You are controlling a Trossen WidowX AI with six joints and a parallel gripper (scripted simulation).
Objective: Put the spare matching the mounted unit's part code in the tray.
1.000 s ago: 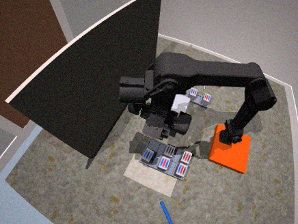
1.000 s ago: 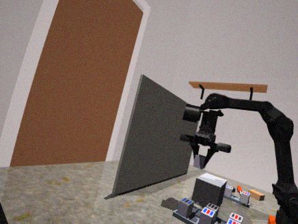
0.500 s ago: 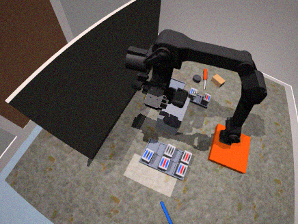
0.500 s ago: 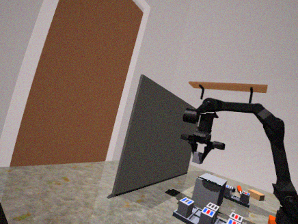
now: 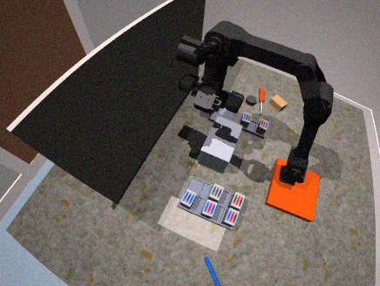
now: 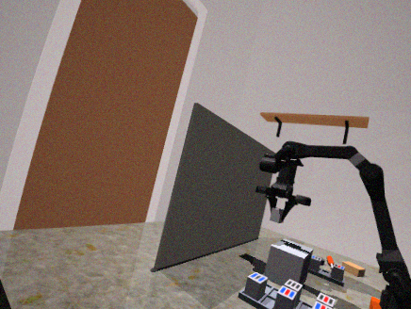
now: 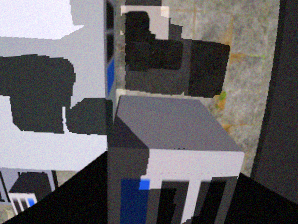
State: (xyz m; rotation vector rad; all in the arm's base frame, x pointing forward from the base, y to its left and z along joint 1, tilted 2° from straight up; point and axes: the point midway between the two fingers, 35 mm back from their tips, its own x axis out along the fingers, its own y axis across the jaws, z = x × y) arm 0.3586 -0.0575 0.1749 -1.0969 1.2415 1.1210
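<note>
Right now the grey-blue tray is 40 mm behind my gripper tip, 160 mm to the right of it and 170 mm below it. From my gripper tip the other things lie so: black puck 150 mm behind, 280 mm to the right, 160 mm below; then mounted unit 80 mm behind, 40 mm to the left, 120 mm below; then tall grey panel 170 mm ahead, 20 mm to the left, 60 mm above.
</note>
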